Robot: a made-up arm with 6 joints.
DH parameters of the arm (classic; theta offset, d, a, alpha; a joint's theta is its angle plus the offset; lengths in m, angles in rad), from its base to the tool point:
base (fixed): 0.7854 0 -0.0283 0
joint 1: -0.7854 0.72 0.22 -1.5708
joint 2: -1.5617 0 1.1 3.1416
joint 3: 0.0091 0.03 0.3 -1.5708
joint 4: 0 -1.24 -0.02 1.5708
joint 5: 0 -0.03 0.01 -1.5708
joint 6: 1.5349 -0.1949 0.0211 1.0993
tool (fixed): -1.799 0.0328 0 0
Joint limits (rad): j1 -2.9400..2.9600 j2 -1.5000..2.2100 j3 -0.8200..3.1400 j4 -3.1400..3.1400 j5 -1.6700..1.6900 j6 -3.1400..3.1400
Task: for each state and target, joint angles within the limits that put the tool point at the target. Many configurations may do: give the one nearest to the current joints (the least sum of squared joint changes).
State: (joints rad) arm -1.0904 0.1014 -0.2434 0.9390 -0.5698 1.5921
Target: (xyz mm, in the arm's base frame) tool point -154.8 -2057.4 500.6
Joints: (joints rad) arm -1.5904 0.8109 -0.0841 0.9847 -0.5109 1.5906
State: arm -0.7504 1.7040 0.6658 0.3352 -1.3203 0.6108
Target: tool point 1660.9 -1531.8 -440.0
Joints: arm -0.7202 1.7750 0.9251 0.3339 -1.1614 0.5798
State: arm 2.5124 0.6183 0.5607 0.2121 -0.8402 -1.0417
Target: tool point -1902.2 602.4 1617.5
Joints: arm 2.8435 0.3471 0.1386 0.1808 -0.9741 -1.0458
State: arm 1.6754 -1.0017 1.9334 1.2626 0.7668 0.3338
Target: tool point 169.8 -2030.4 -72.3
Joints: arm 1.6767 -1.5000 2.1105 0.9901 0.0703 0.2044
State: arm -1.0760 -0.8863 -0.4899 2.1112 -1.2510 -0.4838
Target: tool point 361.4 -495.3 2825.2
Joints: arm -0.6087 -0.4767 0.1696 2.2774 -1.0944 -0.5238
